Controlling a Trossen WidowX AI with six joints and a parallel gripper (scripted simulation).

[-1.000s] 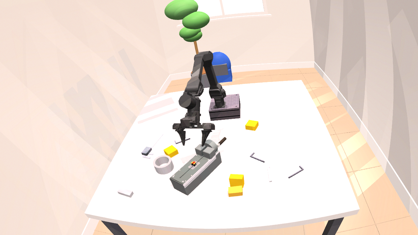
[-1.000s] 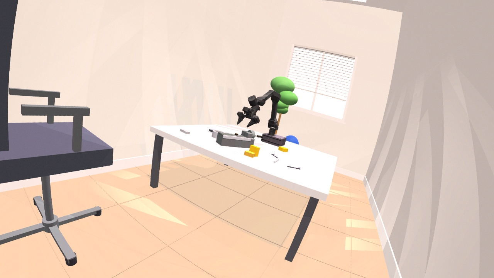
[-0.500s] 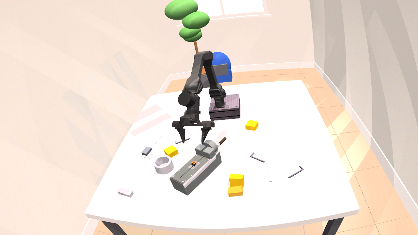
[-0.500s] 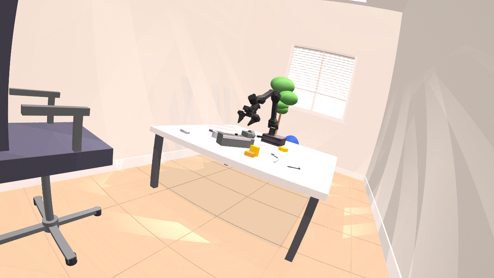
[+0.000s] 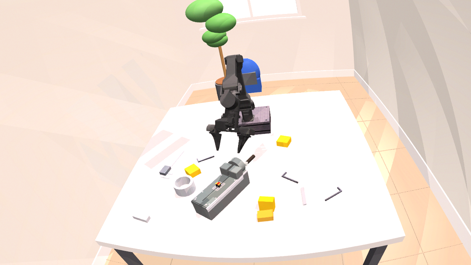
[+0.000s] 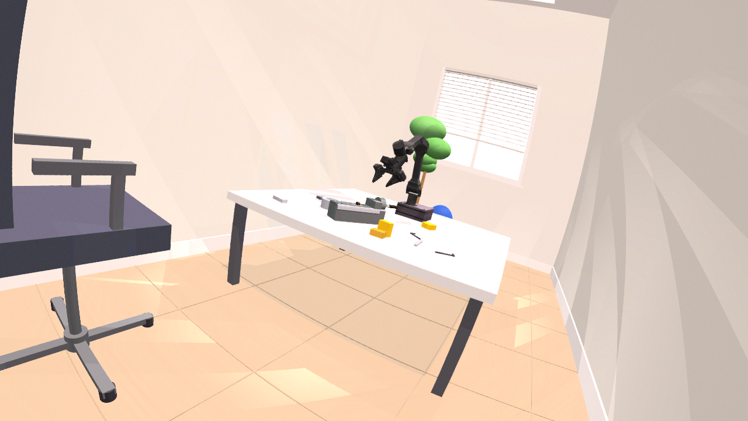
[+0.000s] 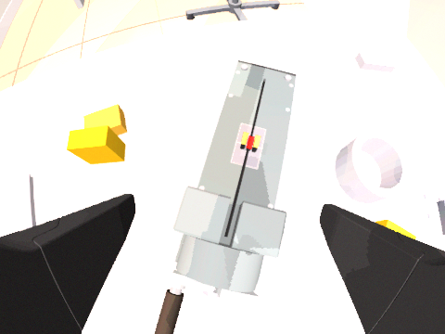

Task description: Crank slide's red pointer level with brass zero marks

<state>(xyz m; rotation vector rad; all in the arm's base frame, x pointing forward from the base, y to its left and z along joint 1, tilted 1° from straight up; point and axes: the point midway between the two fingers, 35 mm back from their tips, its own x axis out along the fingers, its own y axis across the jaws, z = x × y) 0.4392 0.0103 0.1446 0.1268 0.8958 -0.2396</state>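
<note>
My gripper tip is 9 cm above the brown crank handle, 7 cm to the right of it and 7 cm past it. Also, from my gripper tip: red pointer: 11 cm below, 7 cm ahead, 4 cm to the right.
</note>
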